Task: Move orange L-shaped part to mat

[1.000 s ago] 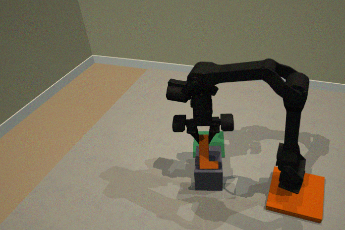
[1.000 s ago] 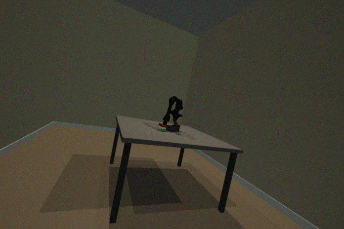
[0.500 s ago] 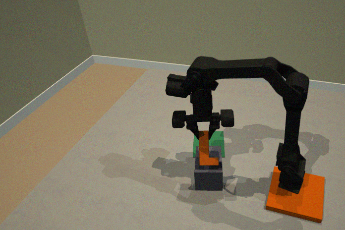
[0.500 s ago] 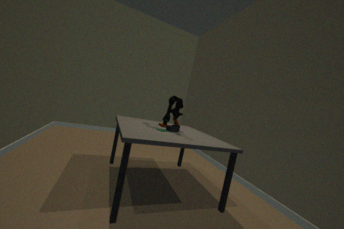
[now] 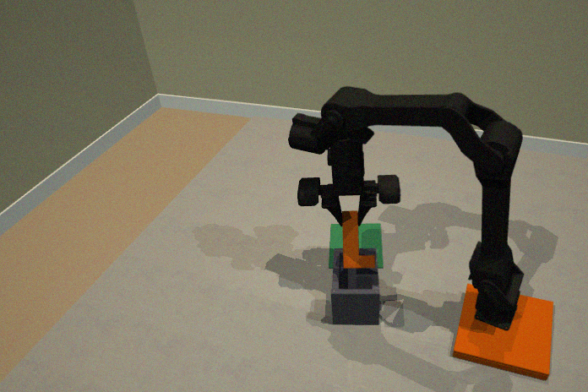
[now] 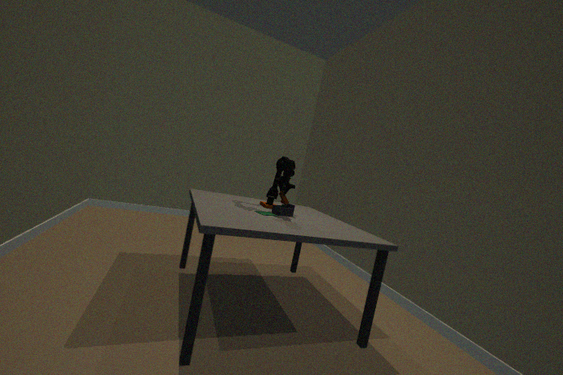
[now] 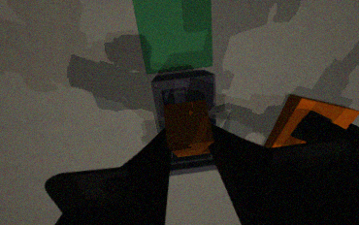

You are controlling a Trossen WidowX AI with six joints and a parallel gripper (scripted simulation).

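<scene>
My gripper tip is 170 mm above the green mat, 100 mm to the left of it and 40 mm short of it. The rest, counted from my gripper tip: orange L-shaped part (30 mm below, 30 mm behind, 20 mm to the left).
</scene>
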